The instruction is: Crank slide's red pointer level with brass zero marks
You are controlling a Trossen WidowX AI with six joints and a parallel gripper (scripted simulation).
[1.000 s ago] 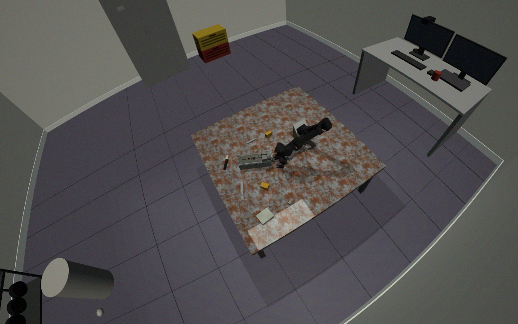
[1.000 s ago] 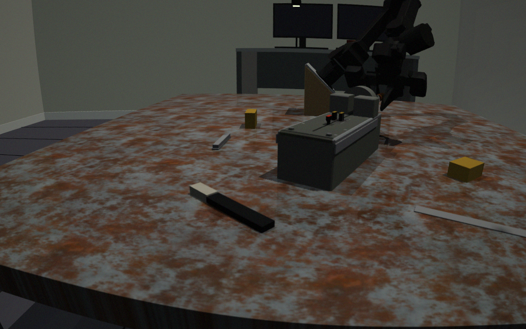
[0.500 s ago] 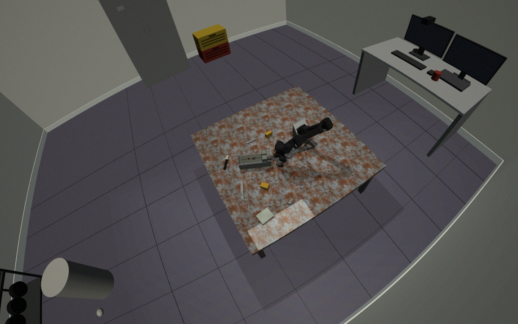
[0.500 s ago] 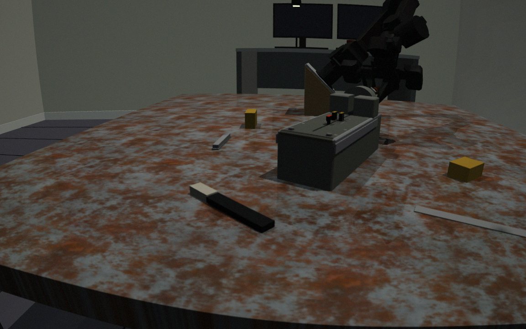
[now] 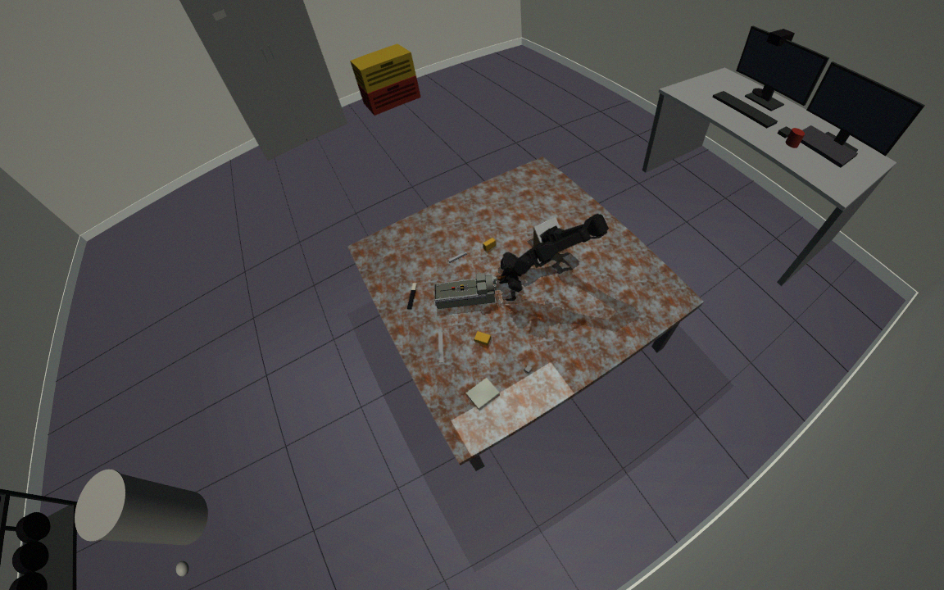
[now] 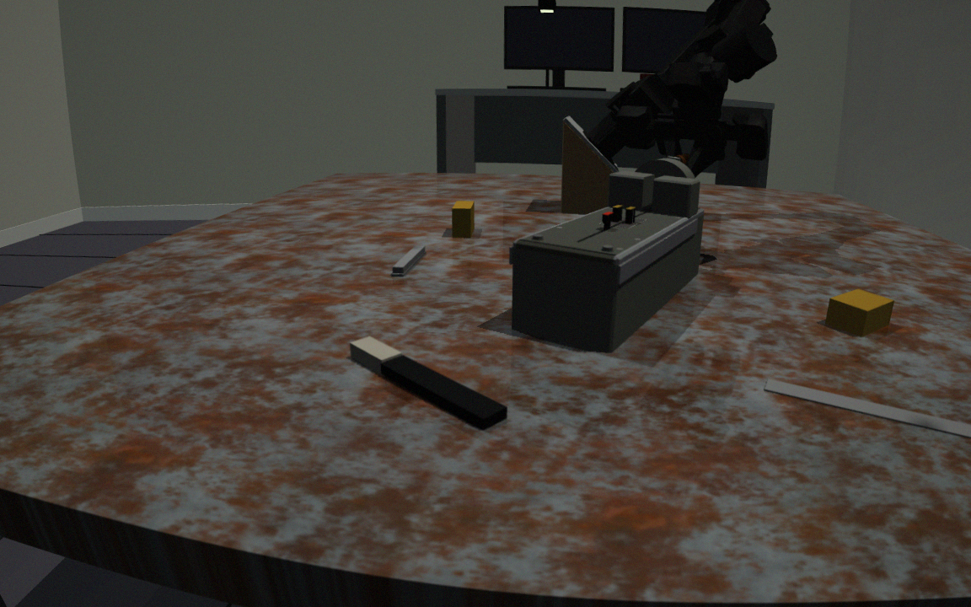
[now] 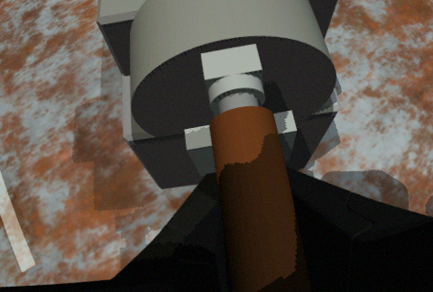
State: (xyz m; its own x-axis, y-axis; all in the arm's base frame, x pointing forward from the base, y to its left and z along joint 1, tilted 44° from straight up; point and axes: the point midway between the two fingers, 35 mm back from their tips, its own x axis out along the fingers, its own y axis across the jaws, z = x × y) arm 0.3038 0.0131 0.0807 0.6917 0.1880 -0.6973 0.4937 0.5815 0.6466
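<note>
The red pointer is 18 cm ahead of my gripper tip, 11 cm to the right of it and 1 cm below it. Also, from my gripper tip: small grey bar 31 cm to the right, 9 cm below, 3 cm ahead; then brown crank handle 2 cm above, 1 cm to the left, 1 cm behind; then grey strip 36 cm ahead, 9 cm below, 6 cm to the left.
</note>
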